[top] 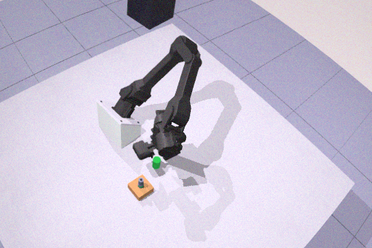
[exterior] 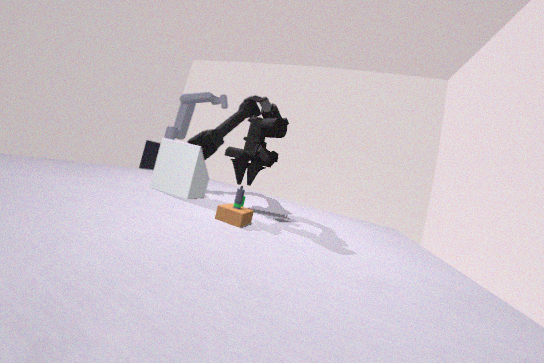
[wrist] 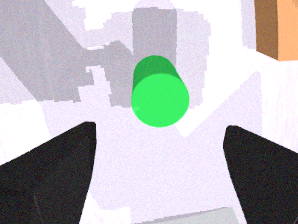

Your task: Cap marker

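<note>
My gripper tip is now 60 mm above the green cap. Round my gripper tip: holder block (30 mm ahead, 120 mm to the right, 70 mm below); marker (30 mm ahead, 120 mm to the right, 20 mm below).
</note>
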